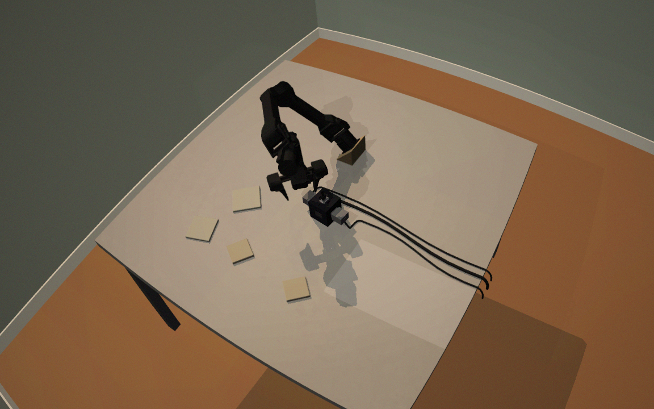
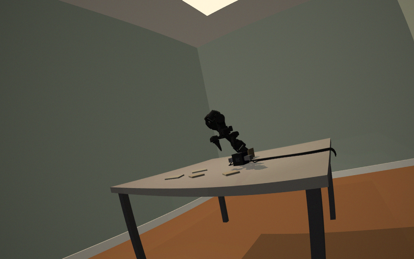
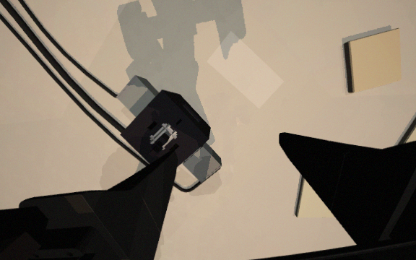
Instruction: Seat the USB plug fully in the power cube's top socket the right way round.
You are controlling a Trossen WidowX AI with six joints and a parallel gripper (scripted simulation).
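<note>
Now: gripper tip 50 mm past the dark USB plug, 50 mm to the right of it and 20 mm above it. Also, from my gripper tip: socket 50 mm behind, 50 mm to the left, 50 mm below.
</note>
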